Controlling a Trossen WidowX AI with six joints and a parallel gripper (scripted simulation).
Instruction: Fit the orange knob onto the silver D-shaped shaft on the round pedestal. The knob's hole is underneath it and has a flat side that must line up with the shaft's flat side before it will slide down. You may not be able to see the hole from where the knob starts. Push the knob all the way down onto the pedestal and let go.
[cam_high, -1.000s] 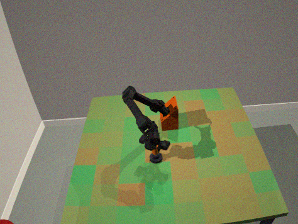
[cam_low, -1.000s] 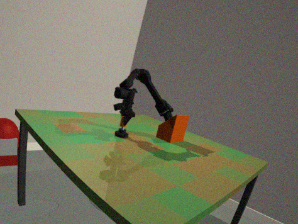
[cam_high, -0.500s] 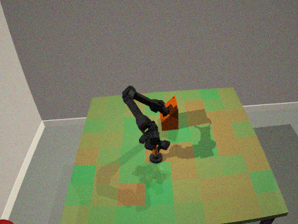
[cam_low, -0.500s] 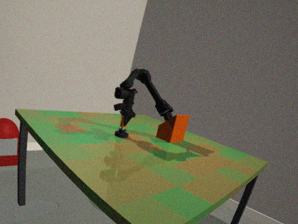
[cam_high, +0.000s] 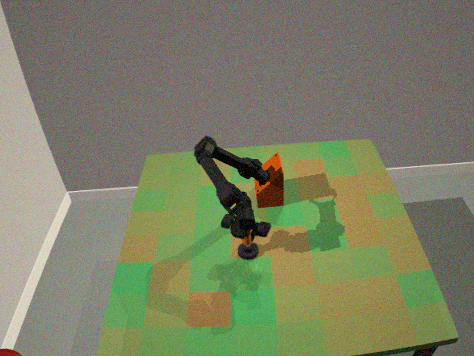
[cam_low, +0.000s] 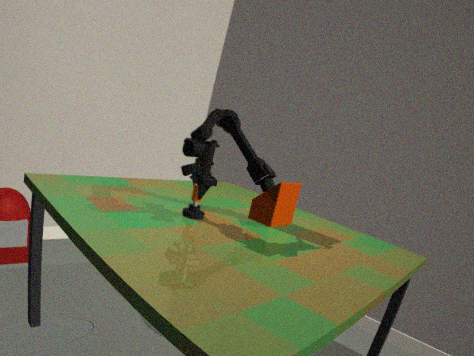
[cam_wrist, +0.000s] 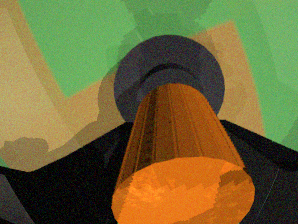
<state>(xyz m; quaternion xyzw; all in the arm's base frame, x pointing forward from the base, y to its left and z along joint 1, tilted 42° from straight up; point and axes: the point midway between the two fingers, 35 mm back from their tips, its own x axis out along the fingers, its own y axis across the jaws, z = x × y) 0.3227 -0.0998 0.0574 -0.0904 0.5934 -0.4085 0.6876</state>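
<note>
Right now my gripper tip is 3 cm below the orange knob. From my gripper tip the other things lie so: round pedestal 4 cm below.
</note>
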